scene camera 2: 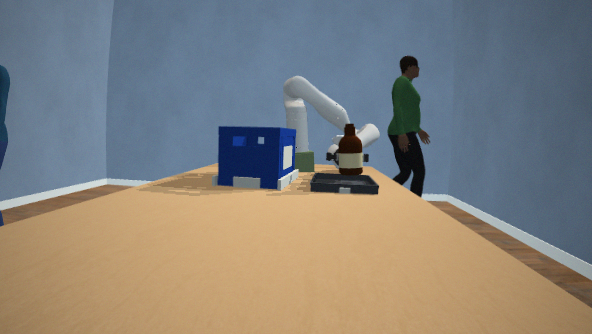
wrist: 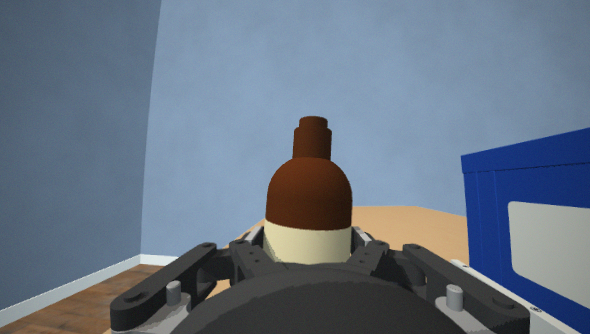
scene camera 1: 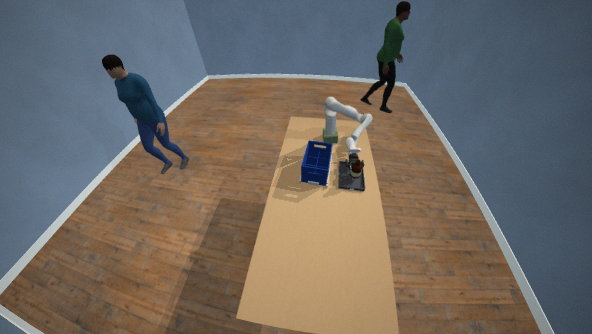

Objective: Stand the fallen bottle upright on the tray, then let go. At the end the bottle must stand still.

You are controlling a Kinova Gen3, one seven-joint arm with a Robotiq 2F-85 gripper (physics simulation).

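Pixels of known places: gripper, between the fingertips: (scene camera 2: 350, 157) (wrist: 306, 237) (scene camera 1: 356, 170); arm's base, origin of its link: (scene camera 2: 298, 151) (scene camera 1: 330, 132).
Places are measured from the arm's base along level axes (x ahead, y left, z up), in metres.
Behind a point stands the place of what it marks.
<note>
The brown bottle (scene camera 1: 356, 172) @[y 0.085, x 0.511, z 0.034 m] (scene camera 2: 350, 144) @[y 0.086, x 0.510, z 0.052 m] (wrist: 309, 195) @[y 0.102, x 0.440, z 0.050 m] with a cream label is upright, neck up, over the rear part of the dark tray (scene camera 1: 345, 184) @[y 0.022, x 0.530, z -0.076 m] (scene camera 2: 322, 187) @[y -0.005, x 0.563, z -0.069 m]. My gripper (scene camera 1: 355, 164) @[y 0.099, x 0.475, z 0.011 m] (scene camera 2: 349, 157) @[y 0.099, x 0.475, z 0.011 m] (wrist: 306, 237) @[y 0.099, x 0.475, z 0.011 m] is shut on the bottle at its label, one finger on each side, reaching in from the robot's side. In the scene camera 2 view the bottle's base is about level with the tray's back rim. I cannot tell whether it touches the tray floor. The tray does not show in the wrist view.
A blue crate (scene camera 1: 315, 176) @[y -0.205, x 0.503, z 0.008 m] (scene camera 2: 250, 162) @[y -0.206, x 0.502, z -0.009 m] (wrist: 482, 220) @[y -0.118, x 0.501, z 0.011 m] stands beside the tray, on the left in the scene views. The robot's green base block (scene camera 1: 330, 136) @[y -0.011, x 0.063, z -0.001 m] (scene camera 2: 305, 161) @[y 0.024, x 0.068, z -0.037 m] is behind. A person in green (scene camera 1: 392, 42) (scene camera 2: 407, 110) and one in blue (scene camera 1: 137, 97) are on the floor beyond the table.
</note>
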